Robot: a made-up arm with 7 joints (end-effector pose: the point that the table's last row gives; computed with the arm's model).
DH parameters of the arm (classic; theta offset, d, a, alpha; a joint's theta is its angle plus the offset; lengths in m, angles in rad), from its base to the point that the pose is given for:
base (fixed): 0 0.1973 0.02 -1.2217
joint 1: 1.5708 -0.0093 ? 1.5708
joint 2: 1.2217 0 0.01 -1.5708
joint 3: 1.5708 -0.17 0 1.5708
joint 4: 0 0 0.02 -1.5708
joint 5: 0 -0.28 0.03 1.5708
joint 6: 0 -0.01 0 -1.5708
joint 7: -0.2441 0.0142 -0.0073 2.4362
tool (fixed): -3.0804 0.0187 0 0
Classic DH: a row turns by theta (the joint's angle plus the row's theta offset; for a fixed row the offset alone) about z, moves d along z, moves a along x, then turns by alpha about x.
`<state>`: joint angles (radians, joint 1 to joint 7).
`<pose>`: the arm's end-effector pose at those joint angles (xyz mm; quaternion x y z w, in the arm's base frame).
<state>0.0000 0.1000 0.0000 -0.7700 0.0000 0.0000 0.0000</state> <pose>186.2 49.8 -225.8 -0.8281 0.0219 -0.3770 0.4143</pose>
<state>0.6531 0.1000 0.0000 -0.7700 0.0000 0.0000 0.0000</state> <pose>-99.9 55.2 -240.6 -0.9004 0.0548 -0.0620 0.4272</pose>
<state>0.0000 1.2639 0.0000 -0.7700 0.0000 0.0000 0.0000</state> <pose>186.2 383.3 59.1 -0.4641 0.2255 -0.3029 0.8013</pose>
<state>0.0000 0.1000 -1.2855 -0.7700 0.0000 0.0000 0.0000</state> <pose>66.8 -108.9 -241.7 -0.6723 0.5362 -0.4993 0.1055</pose>
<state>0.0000 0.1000 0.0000 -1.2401 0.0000 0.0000 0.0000</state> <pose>271.9 39.8 -126.2 -0.7175 -0.0554 -0.5681 0.3992</pose>
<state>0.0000 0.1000 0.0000 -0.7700 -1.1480 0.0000 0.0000</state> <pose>194.7 67.1 -215.8 -0.5450 0.4982 -0.4367 0.5139</pose>
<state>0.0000 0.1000 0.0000 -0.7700 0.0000 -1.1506 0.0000</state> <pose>175.6 49.5 -223.4 -0.4896 -0.1609 -0.7871 0.3390</pose>
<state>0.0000 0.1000 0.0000 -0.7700 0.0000 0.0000 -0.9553</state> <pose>189.1 37.2 -224.3 -0.6081 0.4257 -0.4365 0.5084</pose>
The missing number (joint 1, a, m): 0.0256
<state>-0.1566 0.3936 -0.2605 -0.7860 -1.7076 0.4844 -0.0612</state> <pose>269.6 118.1 -159.5 -0.0961 0.7004 -0.2129 0.6744</pose>
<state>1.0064 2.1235 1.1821 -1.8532 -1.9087 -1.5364 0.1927</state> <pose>274.5 10.3 278.6 -0.3011 -0.9522 -0.0503 0.0119</pose>
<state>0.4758 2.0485 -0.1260 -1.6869 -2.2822 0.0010 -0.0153</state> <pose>259.9 176.1 109.5 0.6491 0.7488 0.0705 0.1136</pose>
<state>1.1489 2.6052 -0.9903 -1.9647 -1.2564 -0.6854 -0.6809</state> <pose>-25.2 248.0 82.4 -0.0488 -0.6567 0.3236 0.6795</pose>
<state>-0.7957 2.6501 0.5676 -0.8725 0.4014 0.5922 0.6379</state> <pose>-89.3 84.6 580.1 0.1302 -0.4794 -0.6194 0.6079</pose>
